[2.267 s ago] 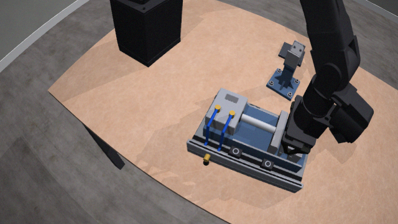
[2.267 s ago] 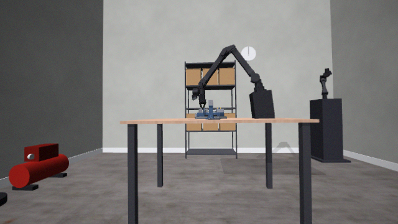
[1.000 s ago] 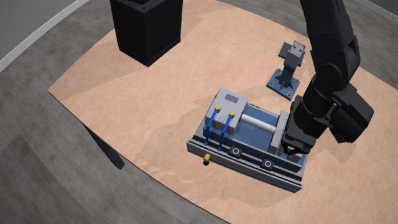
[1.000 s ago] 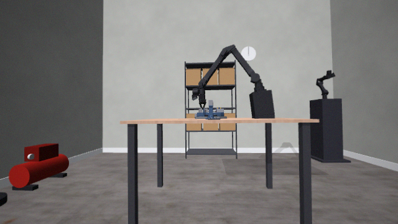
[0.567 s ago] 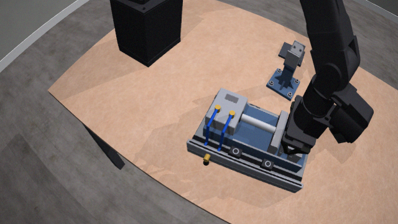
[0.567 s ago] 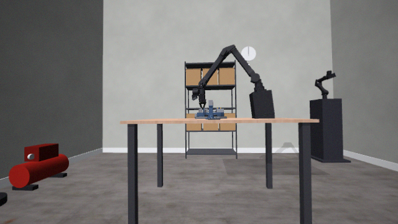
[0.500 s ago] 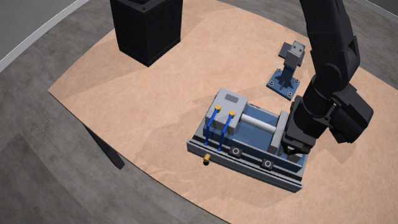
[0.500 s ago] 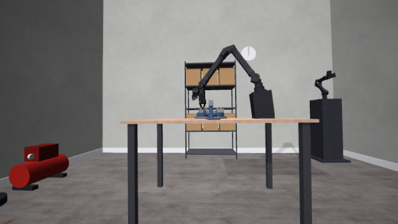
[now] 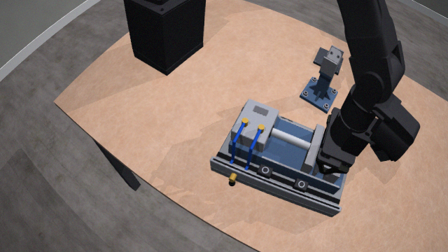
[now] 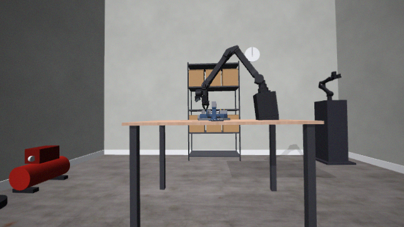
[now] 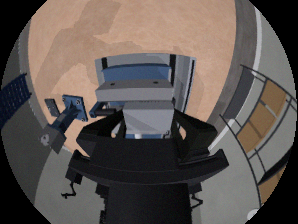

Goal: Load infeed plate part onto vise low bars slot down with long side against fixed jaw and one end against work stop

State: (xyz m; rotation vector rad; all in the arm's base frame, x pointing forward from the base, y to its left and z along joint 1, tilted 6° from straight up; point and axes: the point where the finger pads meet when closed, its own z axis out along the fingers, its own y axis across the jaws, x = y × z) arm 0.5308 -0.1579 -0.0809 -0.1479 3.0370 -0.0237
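The grey part lies 1 cm below my hand. From my hand the other things lie so: moving jaw: 4 cm behind, 2 cm to the left, 2 cm below; then fixed jaw: 3 cm ahead, 2 cm to the left, 2 cm below; then work stop: 7 cm to the left, 1 cm below, 1 cm behind.
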